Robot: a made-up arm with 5 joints.
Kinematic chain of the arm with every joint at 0, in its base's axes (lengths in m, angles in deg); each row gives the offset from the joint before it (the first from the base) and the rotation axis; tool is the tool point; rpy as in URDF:
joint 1: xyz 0.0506 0 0.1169 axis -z
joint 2: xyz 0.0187 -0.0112 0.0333 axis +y
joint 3: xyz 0.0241 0 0.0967 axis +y
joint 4: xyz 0.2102 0 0.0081 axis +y
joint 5: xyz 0.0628 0.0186 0 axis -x
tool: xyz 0 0 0 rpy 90 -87.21 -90
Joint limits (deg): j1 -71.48..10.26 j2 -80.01..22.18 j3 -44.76..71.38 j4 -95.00..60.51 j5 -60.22..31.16
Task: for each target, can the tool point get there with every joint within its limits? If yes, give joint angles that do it. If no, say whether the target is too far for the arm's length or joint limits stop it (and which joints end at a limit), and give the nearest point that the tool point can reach.
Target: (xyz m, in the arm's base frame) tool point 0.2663 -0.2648 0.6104
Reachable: no: too far | nearest point 0.2364 -0.0261 0.4729 | short by 0.277 m
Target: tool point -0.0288 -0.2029 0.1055
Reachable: no: joint limits stop it (at a limit: joint 2, joint 3, joint 4) | nearest point -0.0395 -0.2303 0.3186 | short by 0.215 m
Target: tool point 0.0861 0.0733 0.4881
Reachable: yes | joints -58.93 -39.40 -20.15 -25.28 -35.70
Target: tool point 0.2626 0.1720 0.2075
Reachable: yes | joints -37.51 -18.45 22.38 30.73 -31.86
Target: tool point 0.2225 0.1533 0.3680
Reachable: yes | joints -39.87 -13.75 0.55 -69.22 -44.51
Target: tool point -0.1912 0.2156 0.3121
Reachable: no: joint limits stop it (at a limit: joint 1, joint 2, joint 3) | nearest point -0.1967 0.0523 0.3264 | short by 0.164 m
